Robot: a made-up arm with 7 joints. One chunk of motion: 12 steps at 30 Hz.
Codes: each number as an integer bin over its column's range. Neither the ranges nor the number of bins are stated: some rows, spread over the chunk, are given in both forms.
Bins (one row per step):
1: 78 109 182 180 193 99 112
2: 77 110 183 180 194 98 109
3: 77 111 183 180 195 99 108
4: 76 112 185 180 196 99 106
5: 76 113 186 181 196 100 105
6: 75 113 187 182 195 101 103
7: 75 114 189 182 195 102 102
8: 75 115 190 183 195 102 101
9: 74 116 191 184 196 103 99
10: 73 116 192 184 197 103 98
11: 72 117 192 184 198 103 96
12: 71 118 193 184 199 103 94
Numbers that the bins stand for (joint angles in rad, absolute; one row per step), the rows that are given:
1: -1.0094 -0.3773 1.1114 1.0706 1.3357 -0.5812 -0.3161
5: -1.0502 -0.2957 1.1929 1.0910 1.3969 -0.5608 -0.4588
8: -1.0706 -0.2549 1.2745 1.1318 1.3765 -0.5200 -0.5404
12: -1.1522 -0.1937 1.3357 1.1522 1.4580 -0.4996 -0.6831
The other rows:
2: -1.0298 -0.3569 1.1318 1.0706 1.3561 -0.6016 -0.3773
3: -1.0298 -0.3365 1.1318 1.0706 1.3765 -0.5812 -0.3976
4: -1.0502 -0.3161 1.1725 1.0706 1.3969 -0.5812 -0.4384
6: -1.0706 -0.2957 1.2133 1.1114 1.3765 -0.5404 -0.4996
7: -1.0706 -0.2753 1.2541 1.1114 1.3765 -0.5200 -0.5200
9: -1.0910 -0.2345 1.2949 1.1522 1.3969 -0.4996 -0.5812
10: -1.1114 -0.2345 1.3153 1.1522 1.4173 -0.4996 -0.6016
11: -1.1318 -0.2141 1.3153 1.1522 1.4376 -0.4996 -0.6424

